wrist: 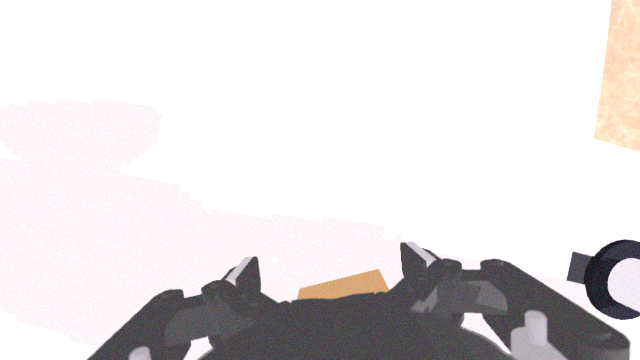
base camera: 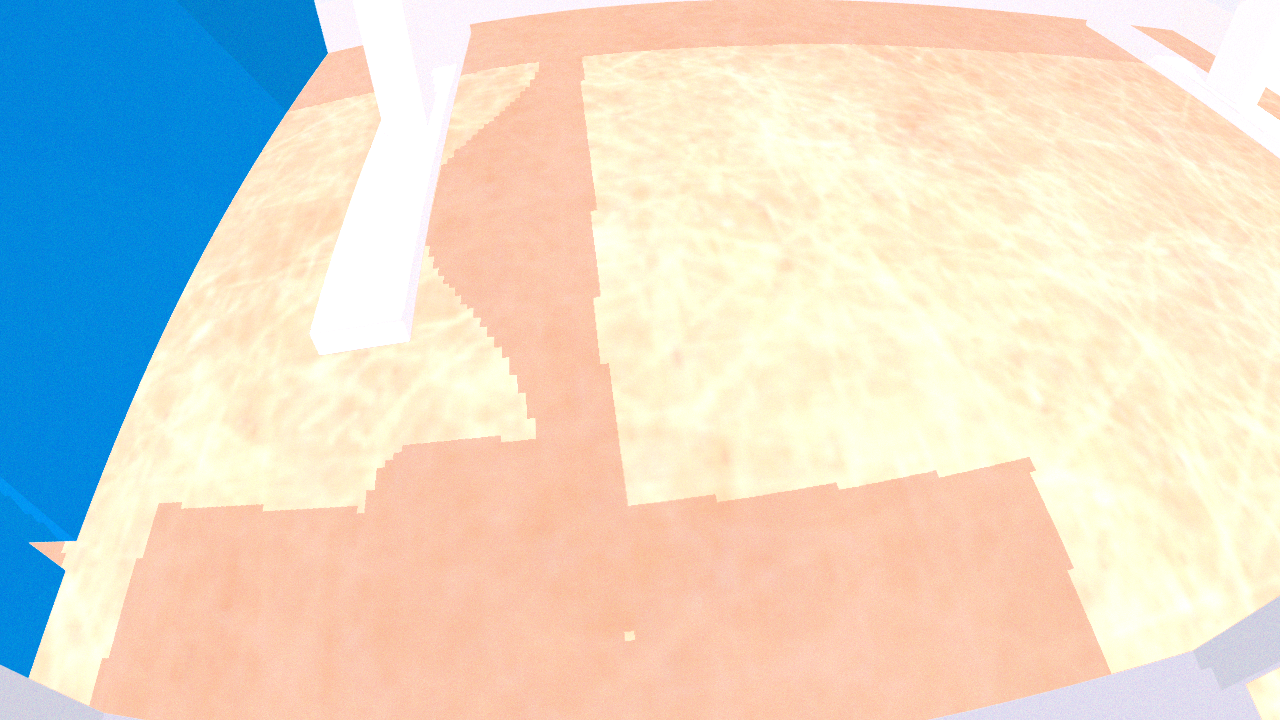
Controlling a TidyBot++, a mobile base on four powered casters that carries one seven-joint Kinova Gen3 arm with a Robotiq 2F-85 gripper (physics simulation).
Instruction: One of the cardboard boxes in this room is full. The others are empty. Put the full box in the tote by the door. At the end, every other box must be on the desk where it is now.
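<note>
A brown cardboard box shows in part at the bottom middle of the wrist view, on the white desk. The gripper's palm hides the rest of it, so its contents cannot be told. My gripper is open and empty above the desk, with the visible part of the box low between its fingers in the picture. No other cardboard box shows in either view, and I cannot make out the tote.
A white leg with a long foot stands on the floor left of centre in the base camera view. A big blue surface fills the left side. A white structure is at upper right. A dark ring-shaped part shows at the wrist view's right.
</note>
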